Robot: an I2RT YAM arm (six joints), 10 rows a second.
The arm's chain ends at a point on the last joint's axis. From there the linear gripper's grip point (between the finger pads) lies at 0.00 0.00 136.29 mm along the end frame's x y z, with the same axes.
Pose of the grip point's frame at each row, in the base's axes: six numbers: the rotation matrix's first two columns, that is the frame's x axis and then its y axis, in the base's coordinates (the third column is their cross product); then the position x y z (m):
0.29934, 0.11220, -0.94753, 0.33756, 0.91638, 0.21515, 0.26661, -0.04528, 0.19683
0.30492, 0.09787, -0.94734, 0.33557, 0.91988, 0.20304, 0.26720, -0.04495, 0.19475
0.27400, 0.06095, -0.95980, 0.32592, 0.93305, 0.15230, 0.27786, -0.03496, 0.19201
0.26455, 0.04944, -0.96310, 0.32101, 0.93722, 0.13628, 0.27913, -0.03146, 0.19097
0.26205, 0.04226, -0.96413, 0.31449, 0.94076, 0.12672, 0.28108, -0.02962, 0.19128
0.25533, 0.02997, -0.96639, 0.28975, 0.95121, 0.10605, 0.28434, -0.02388, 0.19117
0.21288, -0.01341, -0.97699, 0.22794, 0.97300, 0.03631, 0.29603, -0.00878, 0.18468
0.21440, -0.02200, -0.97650, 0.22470, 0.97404, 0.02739, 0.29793, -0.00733, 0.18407
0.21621, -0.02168, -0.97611, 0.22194, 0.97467, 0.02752, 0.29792, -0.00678, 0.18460
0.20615, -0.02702, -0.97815, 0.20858, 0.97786, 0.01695, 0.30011, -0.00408, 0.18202
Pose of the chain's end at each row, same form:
0.29934, 0.11220, -0.94753, 0.33756, 0.91638, 0.21515, 0.14498, 0.00709, 0.16461
0.30492, 0.09787, -0.94734, 0.33557, 0.91988, 0.20304, 0.14572, 0.00681, 0.16100
0.27400, 0.06095, -0.95980, 0.32592, 0.93305, 0.15230, 0.15454, 0.01336, 0.15987
0.26455, 0.04944, -0.96310, 0.32101, 0.93722, 0.13628, 0.15519, 0.01559, 0.15934
0.26205, 0.04226, -0.96413, 0.31449, 0.94076, 0.12672, 0.15673, 0.01623, 0.15949
0.25533, 0.02997, -0.96639, 0.28975, 0.95121, 0.10605, 0.15862, 0.01797, 0.15925
0.21288, -0.01341, -0.97699, 0.22794, 0.97300, 0.03631, 0.16654, 0.02262, 0.15603
0.21440, -0.02200, -0.97650, 0.22470, 0.97404, 0.02739, 0.16838, 0.02338, 0.15493
0.21621, -0.02168, -0.97611, 0.22194, 0.97467, 0.02752, 0.16834, 0.02356, 0.15522
0.20615, -0.02702, -0.97815, 0.20858, 0.97786, 0.01695, 0.16981, 0.02420, 0.15378

